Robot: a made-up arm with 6 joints.
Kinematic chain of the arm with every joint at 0, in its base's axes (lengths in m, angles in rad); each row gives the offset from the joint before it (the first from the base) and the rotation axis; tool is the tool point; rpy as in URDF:
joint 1: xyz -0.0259 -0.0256 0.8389 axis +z
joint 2: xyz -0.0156 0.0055 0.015 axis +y
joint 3: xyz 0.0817 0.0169 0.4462 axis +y
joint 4: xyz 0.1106 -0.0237 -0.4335 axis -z
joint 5: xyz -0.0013 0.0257 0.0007 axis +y
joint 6: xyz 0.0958 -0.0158 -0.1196 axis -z
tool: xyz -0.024 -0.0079 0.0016 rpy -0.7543 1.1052 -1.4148
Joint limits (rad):
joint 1: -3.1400..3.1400
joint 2: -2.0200..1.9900
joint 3: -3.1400..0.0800
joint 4: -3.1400..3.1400
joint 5: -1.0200..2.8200
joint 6: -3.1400..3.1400
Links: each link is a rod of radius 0.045 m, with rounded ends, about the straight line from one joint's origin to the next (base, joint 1, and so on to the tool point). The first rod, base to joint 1, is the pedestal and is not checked.
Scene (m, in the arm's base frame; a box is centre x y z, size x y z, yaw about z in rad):
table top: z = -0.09
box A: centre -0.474 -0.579 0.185 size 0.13 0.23 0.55 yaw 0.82
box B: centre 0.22 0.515 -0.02 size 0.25 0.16 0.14 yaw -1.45
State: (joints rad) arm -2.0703 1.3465 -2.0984 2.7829 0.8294 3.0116
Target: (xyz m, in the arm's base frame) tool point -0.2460 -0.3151 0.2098
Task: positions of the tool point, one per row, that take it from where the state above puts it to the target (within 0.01 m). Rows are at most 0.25 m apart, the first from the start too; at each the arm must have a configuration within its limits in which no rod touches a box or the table.
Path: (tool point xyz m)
1: -0.2881 -0.8691 0.4031
2: -0.0993 -0.8329 0.2966
3: 0.0547 -0.7442 0.2041
4: -0.1014 -0.6337 0.1704
5: -0.2039 -0.4803 0.1717
6: -0.2460 -0.3151 0.2098

